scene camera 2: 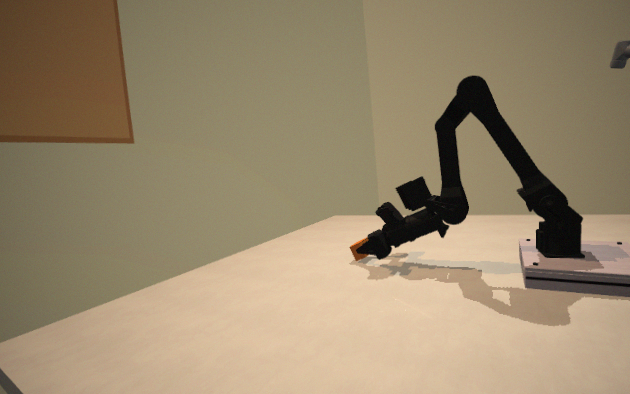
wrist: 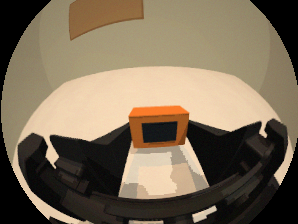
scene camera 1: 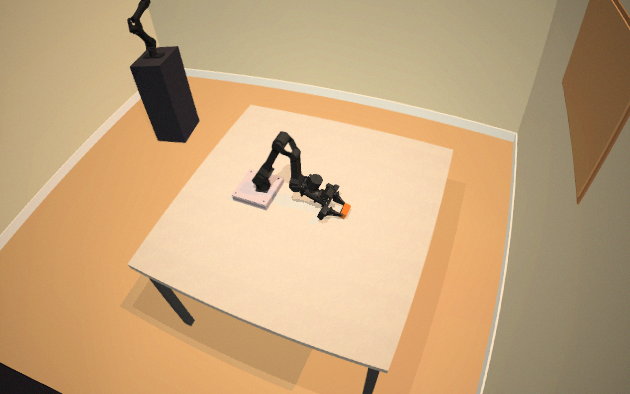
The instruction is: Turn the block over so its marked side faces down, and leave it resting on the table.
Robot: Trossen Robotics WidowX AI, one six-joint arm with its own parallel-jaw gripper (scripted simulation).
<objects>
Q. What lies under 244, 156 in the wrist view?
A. My gripper.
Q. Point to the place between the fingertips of my gripper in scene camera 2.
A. At 361, 248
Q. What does my gripper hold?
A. An orange block.
</objects>
